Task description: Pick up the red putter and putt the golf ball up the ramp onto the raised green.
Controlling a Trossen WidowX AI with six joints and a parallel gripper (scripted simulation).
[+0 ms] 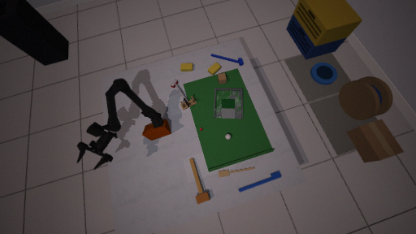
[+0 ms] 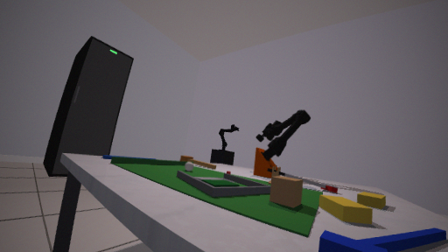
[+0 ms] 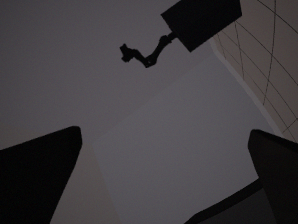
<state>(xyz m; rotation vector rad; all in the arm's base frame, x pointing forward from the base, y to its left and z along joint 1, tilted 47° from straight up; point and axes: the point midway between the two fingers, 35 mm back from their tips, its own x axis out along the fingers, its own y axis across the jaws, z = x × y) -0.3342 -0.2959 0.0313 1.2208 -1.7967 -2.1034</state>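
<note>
The red putter lies 56 cm ahead of my gripper tip, 46 cm to the left of it and 30 cm below it. From my gripper tip the other things lie so: white golf ball: 82 cm ahead, 31 cm below, 1 cm to the left; then brown block: 92 cm ahead, 49 cm to the left, 30 cm below; then green mat: 85 cm ahead, 33 cm below, 19 cm to the left.
</note>
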